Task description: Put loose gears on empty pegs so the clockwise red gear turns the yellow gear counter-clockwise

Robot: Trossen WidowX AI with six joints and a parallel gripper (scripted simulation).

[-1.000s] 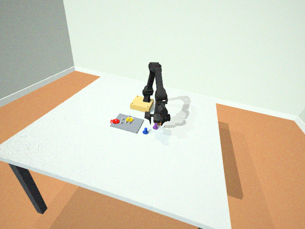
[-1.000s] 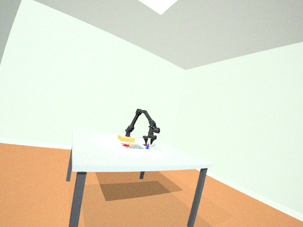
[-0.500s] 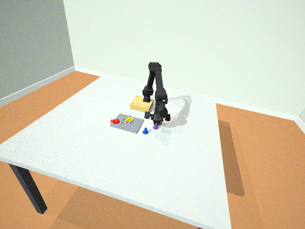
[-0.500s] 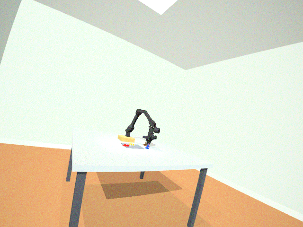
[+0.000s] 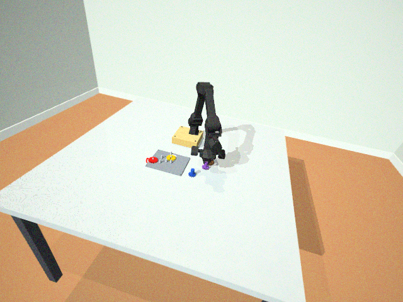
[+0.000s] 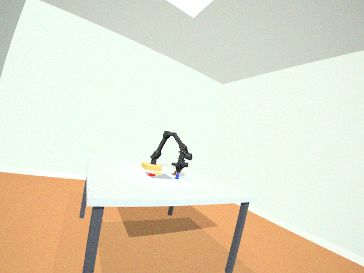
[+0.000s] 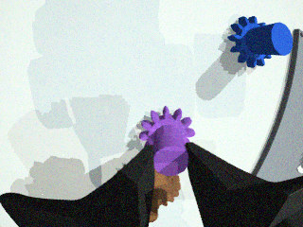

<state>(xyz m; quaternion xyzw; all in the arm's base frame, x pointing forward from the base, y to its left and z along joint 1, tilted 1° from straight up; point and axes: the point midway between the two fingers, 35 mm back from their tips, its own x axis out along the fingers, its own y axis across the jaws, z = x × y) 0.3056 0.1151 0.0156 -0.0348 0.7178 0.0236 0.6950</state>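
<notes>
My gripper tip is now 2 cm short of the red gear, 30 cm to the left of it and 2 cm above it. From my gripper tip the other things lie so: blue gear (7 cm ahead, 7 cm to the right, 2 cm below); then purple gear (1 cm below); then brown gear (6 cm behind, 2 cm to the left, 2 cm below).
</notes>
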